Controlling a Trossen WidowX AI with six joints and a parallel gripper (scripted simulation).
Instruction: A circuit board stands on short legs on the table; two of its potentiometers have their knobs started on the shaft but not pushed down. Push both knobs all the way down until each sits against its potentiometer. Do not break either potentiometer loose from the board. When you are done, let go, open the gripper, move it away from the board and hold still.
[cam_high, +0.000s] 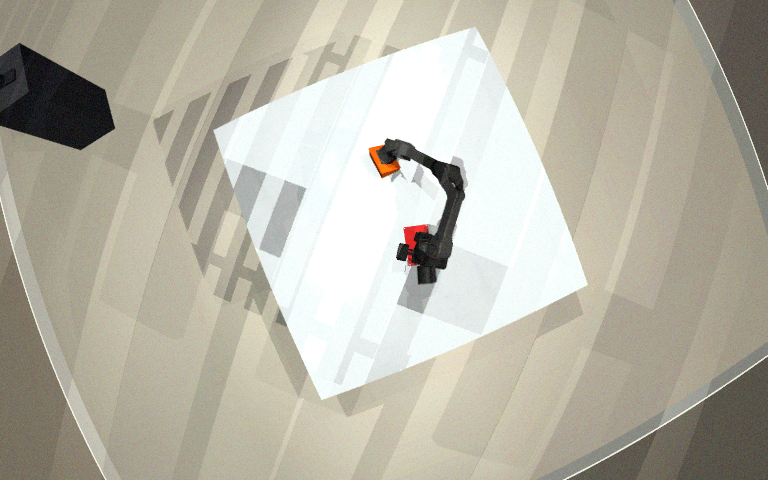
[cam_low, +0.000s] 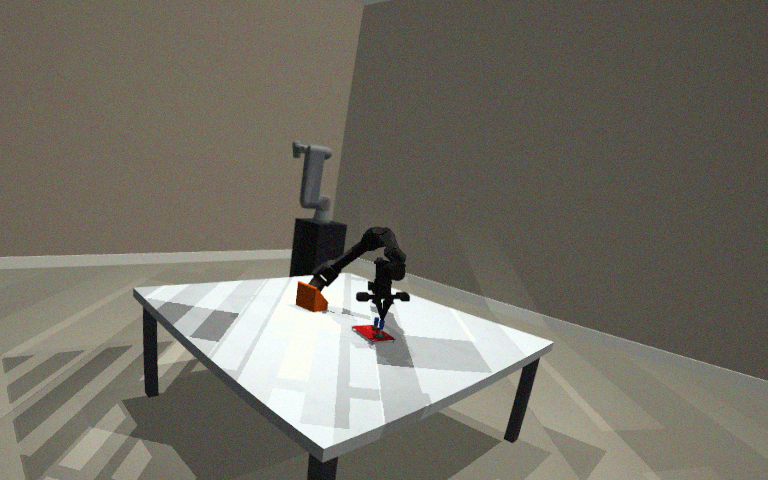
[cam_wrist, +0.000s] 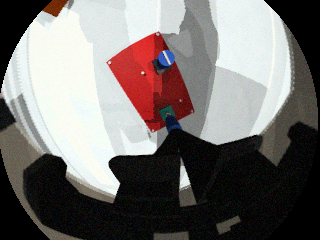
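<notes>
Now: gripper tip 3 cm above the green potentiometer.
</notes>
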